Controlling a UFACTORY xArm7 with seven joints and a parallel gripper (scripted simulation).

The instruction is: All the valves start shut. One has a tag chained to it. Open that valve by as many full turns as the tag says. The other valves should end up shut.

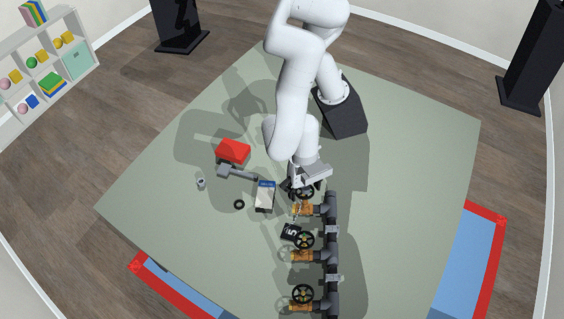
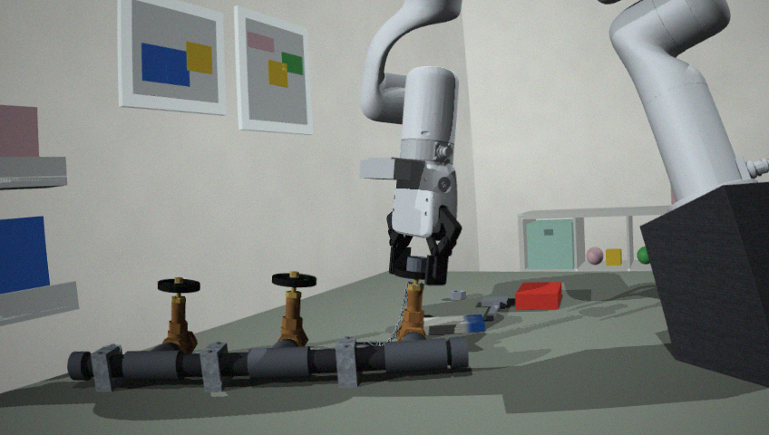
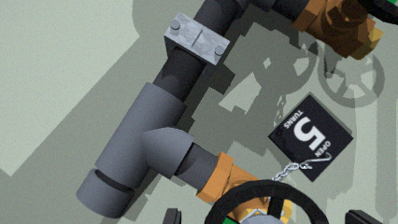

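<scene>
Right now my hand is 2 cm below the grey cap. From my hand the other things lie so: black washer (5 cm ahead, 23 cm to the right, 12 cm below); blue box (2 cm behind, 15 cm to the right, 11 cm below); black tag (10 cm ahead, 2 cm to the right, 12 cm below).
</scene>
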